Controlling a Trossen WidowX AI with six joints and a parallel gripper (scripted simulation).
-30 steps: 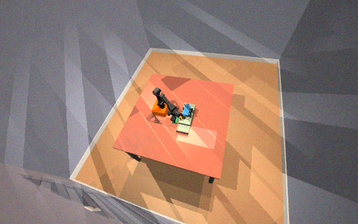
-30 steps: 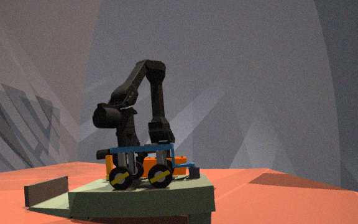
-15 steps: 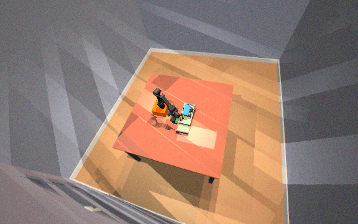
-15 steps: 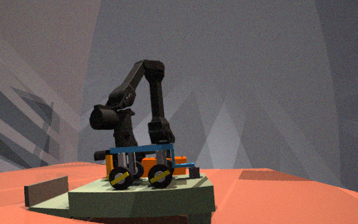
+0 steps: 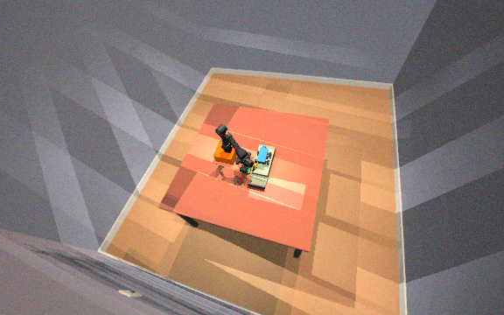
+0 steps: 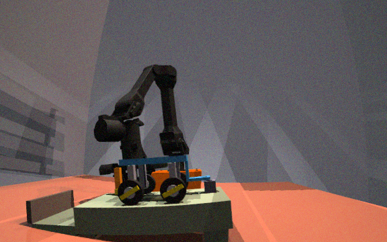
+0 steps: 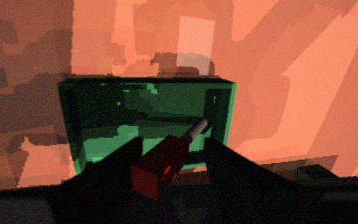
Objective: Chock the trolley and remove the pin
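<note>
My gripper tip is 1 cm to the right of the stop pin. From my gripper tip the other things lie so: grey-green ramp 14 cm ahead, 7 cm to the left, 1 cm above; then yellow chock 8 cm ahead, 4 cm above, 1 cm to the right; then green tray 5 cm below, 1 cm to the right.
</note>
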